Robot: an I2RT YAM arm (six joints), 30 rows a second.
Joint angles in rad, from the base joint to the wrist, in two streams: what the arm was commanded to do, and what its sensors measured. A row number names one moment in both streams.
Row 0, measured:
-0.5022, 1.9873, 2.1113, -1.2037, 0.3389, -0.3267
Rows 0 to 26, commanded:
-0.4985, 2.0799, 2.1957, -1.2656, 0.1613, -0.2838
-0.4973, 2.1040, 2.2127, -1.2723, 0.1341, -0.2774
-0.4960, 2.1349, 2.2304, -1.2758, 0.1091, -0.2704
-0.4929, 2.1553, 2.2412, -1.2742, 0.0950, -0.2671
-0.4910, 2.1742, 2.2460, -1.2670, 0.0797, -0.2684
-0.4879, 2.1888, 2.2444, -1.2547, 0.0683, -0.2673
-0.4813, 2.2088, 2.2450, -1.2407, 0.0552, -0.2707
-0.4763, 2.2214, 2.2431, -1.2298, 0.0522, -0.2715
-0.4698, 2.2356, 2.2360, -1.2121, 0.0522, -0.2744
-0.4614, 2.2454, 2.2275, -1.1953, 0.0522, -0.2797
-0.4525, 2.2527, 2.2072, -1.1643, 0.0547, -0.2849
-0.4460, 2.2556, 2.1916, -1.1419, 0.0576, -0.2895
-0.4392, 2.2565, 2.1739, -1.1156, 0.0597, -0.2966
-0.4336, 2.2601, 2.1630, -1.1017, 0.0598, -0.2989
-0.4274, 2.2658, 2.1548, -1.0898, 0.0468, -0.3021
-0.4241, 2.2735, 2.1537, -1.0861, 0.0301, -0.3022
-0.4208, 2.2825, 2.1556, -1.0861, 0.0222, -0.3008
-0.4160, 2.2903, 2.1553, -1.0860, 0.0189, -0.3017
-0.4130, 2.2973, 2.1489, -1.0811, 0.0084, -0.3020
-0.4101, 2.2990, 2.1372, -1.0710, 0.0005, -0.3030
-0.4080, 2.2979, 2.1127, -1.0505, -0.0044, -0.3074
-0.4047, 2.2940, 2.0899, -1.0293, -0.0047, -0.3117
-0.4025, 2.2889, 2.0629, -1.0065, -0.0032, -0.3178
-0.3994, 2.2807, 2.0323, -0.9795, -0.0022, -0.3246
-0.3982, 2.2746, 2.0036, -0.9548, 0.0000, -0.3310
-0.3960, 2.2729, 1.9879, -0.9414, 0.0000, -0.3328
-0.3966, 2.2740, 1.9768, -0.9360, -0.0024, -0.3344
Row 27, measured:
-0.3996, 2.2883, 2.0098, -1.0042, 0.0154, -0.3107
